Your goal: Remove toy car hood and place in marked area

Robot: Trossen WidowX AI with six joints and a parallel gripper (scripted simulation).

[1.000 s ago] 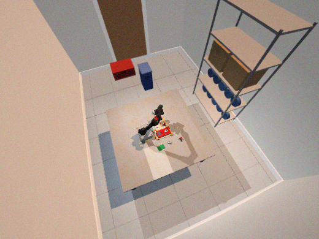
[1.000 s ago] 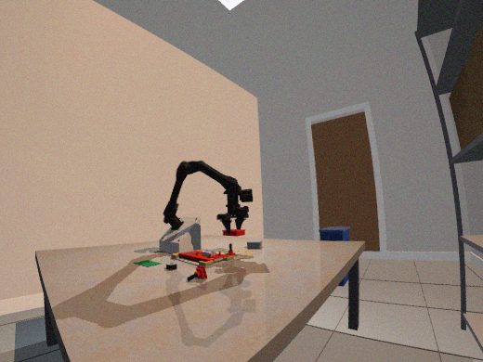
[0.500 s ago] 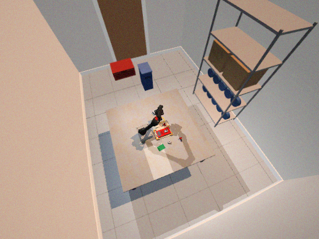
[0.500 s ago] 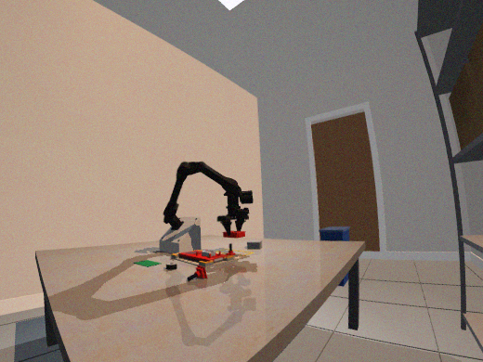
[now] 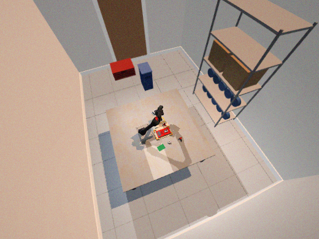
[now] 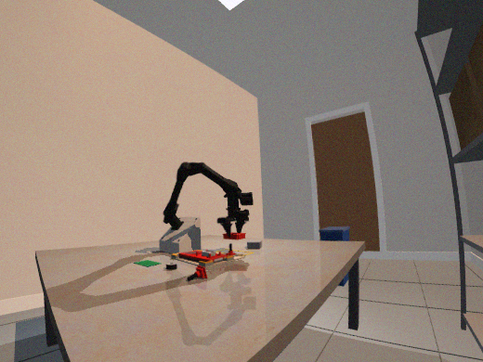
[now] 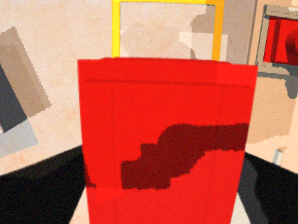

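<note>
Now: the black axle peg 10 cm to the right of my gripper tip, 5 cm below it and 5 cm ahead of it. From my gripper tip the other things lie so: red hood: 1 cm above; then green patch: 41 cm to the right, 14 cm behind, 8 cm below; then black wheel: 39 cm to the right, 7 cm below.
</note>
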